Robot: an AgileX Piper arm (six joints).
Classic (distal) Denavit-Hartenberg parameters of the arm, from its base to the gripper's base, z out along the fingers. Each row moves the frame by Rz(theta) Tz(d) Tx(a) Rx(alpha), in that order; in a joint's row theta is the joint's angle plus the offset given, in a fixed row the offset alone. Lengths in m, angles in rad.
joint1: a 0  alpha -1.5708  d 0.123  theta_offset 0
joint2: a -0.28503  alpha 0  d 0  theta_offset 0.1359
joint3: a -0.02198  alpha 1.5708  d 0  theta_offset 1.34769
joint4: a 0  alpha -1.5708  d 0.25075  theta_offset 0
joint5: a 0  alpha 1.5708  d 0  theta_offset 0
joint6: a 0  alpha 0  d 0.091  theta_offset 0
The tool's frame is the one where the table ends.
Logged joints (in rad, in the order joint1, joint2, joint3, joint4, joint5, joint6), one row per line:
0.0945, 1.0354, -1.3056, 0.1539, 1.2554, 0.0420
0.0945, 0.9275, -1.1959, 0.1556, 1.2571, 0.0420
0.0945, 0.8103, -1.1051, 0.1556, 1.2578, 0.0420
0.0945, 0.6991, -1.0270, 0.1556, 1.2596, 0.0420
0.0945, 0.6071, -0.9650, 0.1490, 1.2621, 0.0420
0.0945, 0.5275, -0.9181, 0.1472, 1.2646, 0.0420
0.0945, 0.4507, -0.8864, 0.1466, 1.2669, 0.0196
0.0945, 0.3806, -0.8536, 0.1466, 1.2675, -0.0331
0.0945, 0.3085, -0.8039, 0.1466, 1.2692, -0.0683
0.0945, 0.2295, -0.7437, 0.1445, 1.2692, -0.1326
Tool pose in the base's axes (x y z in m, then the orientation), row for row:
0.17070, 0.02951, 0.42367, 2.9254, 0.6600, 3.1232
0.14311, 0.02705, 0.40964, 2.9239, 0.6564, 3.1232
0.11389, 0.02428, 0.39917, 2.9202, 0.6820, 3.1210
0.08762, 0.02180, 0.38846, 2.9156, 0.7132, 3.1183
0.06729, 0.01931, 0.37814, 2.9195, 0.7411, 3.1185
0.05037, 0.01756, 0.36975, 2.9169, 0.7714, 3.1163
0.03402, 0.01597, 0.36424, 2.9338, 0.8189, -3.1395
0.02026, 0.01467, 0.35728, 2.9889, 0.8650, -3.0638
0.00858, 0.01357, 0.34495, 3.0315, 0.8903, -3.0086
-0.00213, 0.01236, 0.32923, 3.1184, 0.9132, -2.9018
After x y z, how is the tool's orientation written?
As angles about the fixed x, y, z axes (roll, pitch, yaw), in radians.
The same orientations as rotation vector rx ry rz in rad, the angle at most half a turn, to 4 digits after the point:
-0.0690, 2.4690, 0.2601
-0.0692, 2.4724, 0.2623
-0.0713, 2.4466, 0.2629
-0.0739, 2.4151, 0.2635
-0.0758, 2.3880, 0.2554
-0.0781, 2.3576, 0.2537
-0.1071, 2.3125, 0.2422
-0.1687, 2.2695, 0.2147
-0.2088, 2.2440, 0.1953
-0.2797, 2.2152, 0.1569

